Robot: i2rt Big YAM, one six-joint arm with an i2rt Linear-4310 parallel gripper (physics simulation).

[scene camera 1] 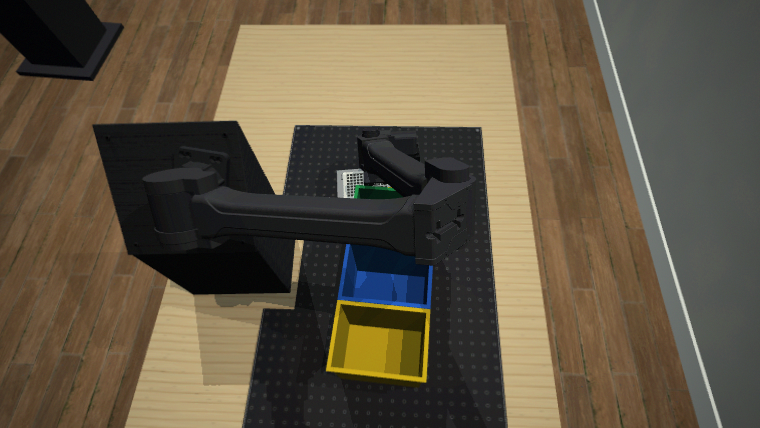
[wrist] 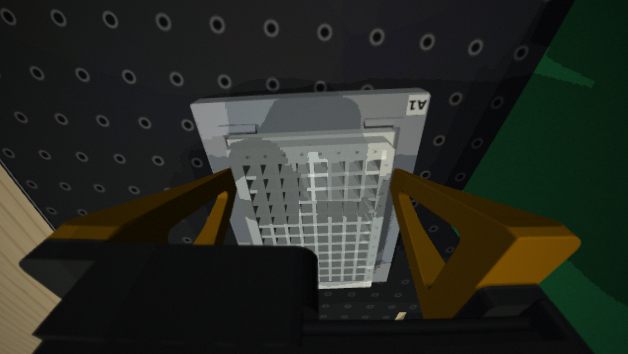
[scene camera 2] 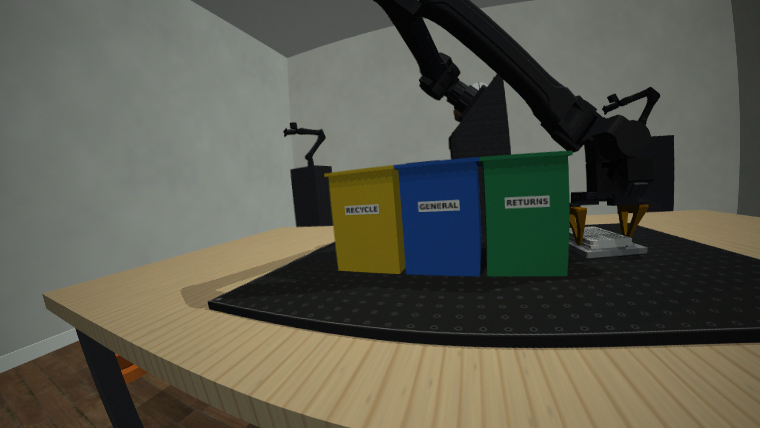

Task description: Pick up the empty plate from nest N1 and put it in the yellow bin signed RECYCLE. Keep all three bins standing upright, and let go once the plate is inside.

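Places are measured from the arm's base along level axes (x left, y ahead, z down), in metres.
Where they show: gripper, between the fingertips: (scene camera 1: 380, 185) (wrist: 313, 177) (scene camera 2: 602, 243); arm's base, origin of its link: (scene camera 1: 204, 183) (scene camera 2: 475, 106).
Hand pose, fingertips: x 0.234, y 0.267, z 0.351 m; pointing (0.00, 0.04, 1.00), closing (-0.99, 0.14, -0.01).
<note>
Things, the pixels of their top centre, and the offset from my fingertips.
- pale plate, centre of its top: (wrist: 315, 235) (scene camera 2: 592, 233) (scene camera 1: 366, 183) dx -0.006, dy -0.034, dz -0.014 m
- light grey nest, centre of its top: (wrist: 315, 222) (scene camera 2: 592, 238) dx -0.006, dy -0.034, dz -0.003 m
- yellow bin, centre of its top: (scene camera 1: 379, 339) (scene camera 2: 377, 170) dx -0.428, dy +0.057, dz -0.168 m
- blue GENERAL bin, centre of its top: (scene camera 2: 443, 163) (scene camera 1: 386, 272) dx -0.298, dy +0.056, dz -0.168 m
- green RETURNS bin, centre of its top: (scene camera 2: 517, 158) (scene camera 1: 393, 214) dx -0.167, dy +0.055, dz -0.168 m
The pale plate (scene camera 1: 354, 183) (scene camera 2: 598, 234) (wrist: 340, 230) with its grid of wells sits in a light grey nest (scene camera 2: 608, 253) (wrist: 210, 125) with a corner label A1. No N1 sign is readable. My gripper (scene camera 2: 604, 238) (wrist: 313, 177) is open, its orange fingers on either side of the plate's long edges, with nothing held. In scene camera 1 the fingers are hidden by the arm. The yellow bin (scene camera 1: 377, 375) (scene camera 2: 366, 239) signed RECYCLE stands upright at the far end of the bin row from the plate, and its visible inside is empty.
The blue GENERAL bin (scene camera 1: 385, 304) (scene camera 2: 441, 239) stands upright in the middle. The green RETURNS bin (scene camera 2: 526, 233) (wrist: 565, 150) stands upright, closest to the plate and beside my right finger in the wrist view. My forearm passes above the bins.
</note>
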